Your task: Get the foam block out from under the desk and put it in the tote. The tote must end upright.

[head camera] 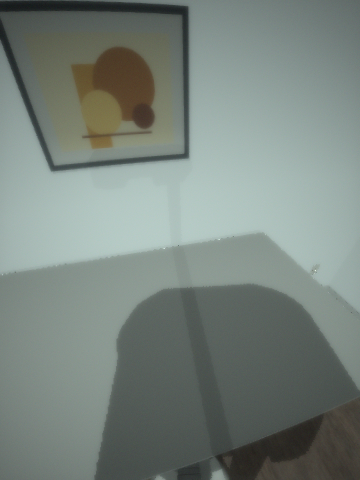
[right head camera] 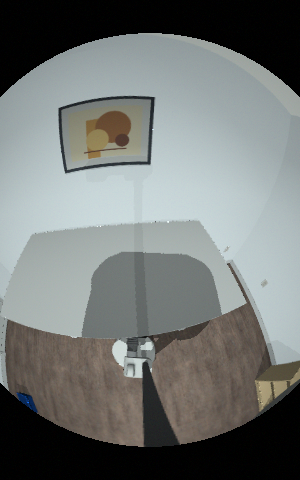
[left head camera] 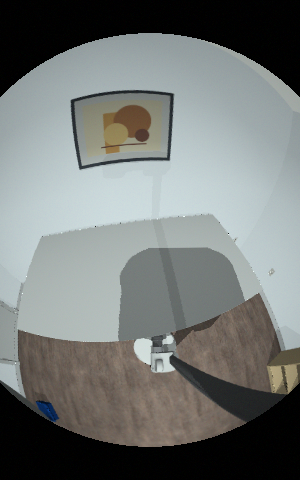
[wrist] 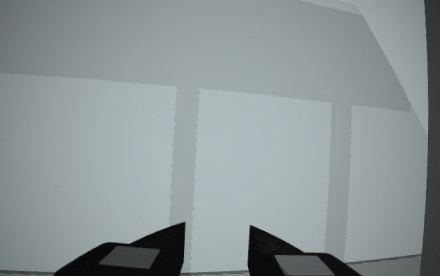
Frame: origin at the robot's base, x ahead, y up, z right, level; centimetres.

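Seen in the pictures: gripper, fingertip midpoint: (wrist: 216,243).
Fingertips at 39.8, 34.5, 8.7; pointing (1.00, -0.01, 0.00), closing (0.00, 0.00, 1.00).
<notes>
A point is followed by its place in that frame, as x, y, z.
The grey desk (head camera: 45,360) {33.7, 92.2, -42.5} (left head camera: 65,290) {28.9, 92.2, -51.2} (right head camera: 45,285) {28.6, 92.2, -49.7} fills the space in front of me, its top hiding the floor beneath it. The foam block does not show in any view; the desk top covers the area under it in the head views. My gripper (wrist: 216,243) {39.8, 34.5, 8.8} is open and empty in the wrist view, with pale wall and shadow bands beyond the fingertips. In the head views it is hidden beneath the desk top. The blue tote (left head camera: 47,410) (right head camera: 26,401) is on the floor at the far lower left, partly cut off by the view edge.
My base (left head camera: 143,351) {-5.1, 18.7, -10.8} (right head camera: 120,352) {-2.7, 18.7, -11.7} is close to the desk's front edge. A dark grey upright (wrist: 434,150) {60.8, 41.8, 42.0} runs along the right edge of the wrist view. A wooden shelf unit (left head camera: 287,358) (right head camera: 280,371) stands at the lower right. A framed picture (head camera: 120,85) {87.8, 161.1, -16.5} hangs on the wall behind the desk.
</notes>
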